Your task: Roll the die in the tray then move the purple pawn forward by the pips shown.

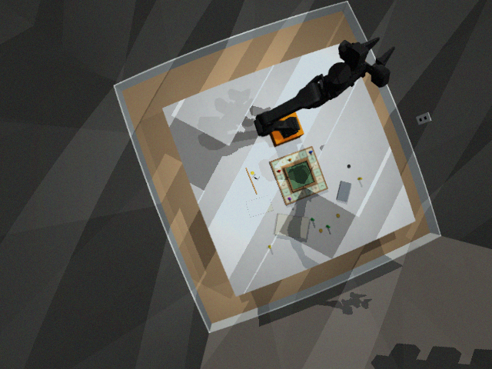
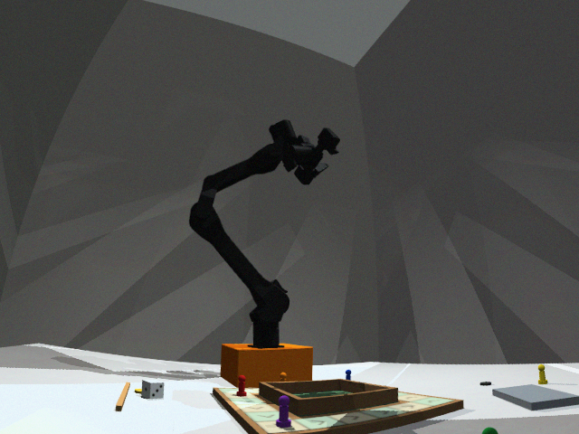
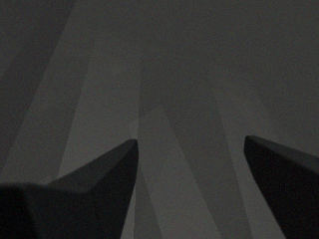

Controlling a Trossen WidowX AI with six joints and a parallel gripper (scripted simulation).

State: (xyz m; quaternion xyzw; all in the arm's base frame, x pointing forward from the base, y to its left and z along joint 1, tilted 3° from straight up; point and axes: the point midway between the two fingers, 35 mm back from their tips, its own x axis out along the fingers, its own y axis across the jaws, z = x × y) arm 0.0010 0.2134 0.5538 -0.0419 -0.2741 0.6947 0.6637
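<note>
The grey die lies 12 cm ahead of my gripper tip, 49 cm to the right of it and 65 cm below it. Also, from my gripper tip: red pawn: 17 cm ahead, 36 cm to the right, 64 cm below; orange pawn: 15 cm ahead, 27 cm to the right, 64 cm below; blue pawn: 18 cm ahead, 13 cm to the right, 64 cm below.
</note>
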